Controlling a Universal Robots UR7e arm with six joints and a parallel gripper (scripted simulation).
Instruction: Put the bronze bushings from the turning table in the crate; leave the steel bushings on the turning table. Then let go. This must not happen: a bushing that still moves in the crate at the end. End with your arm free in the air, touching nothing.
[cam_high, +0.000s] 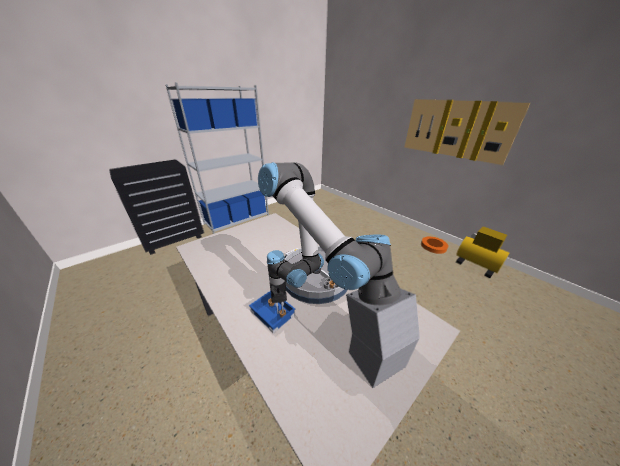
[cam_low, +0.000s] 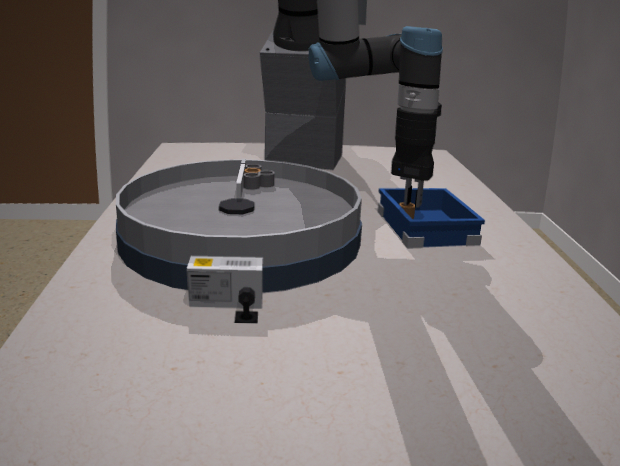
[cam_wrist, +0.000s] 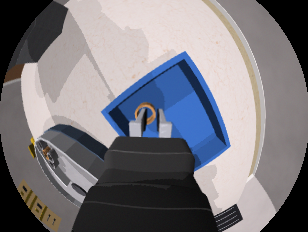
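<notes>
The blue crate lies 40 mm ahead of my hand, 20 mm to the left of it and 30 mm below it. The rest, counted from my hand: grey turning table 40 mm ahead, 340 mm to the right.
</notes>
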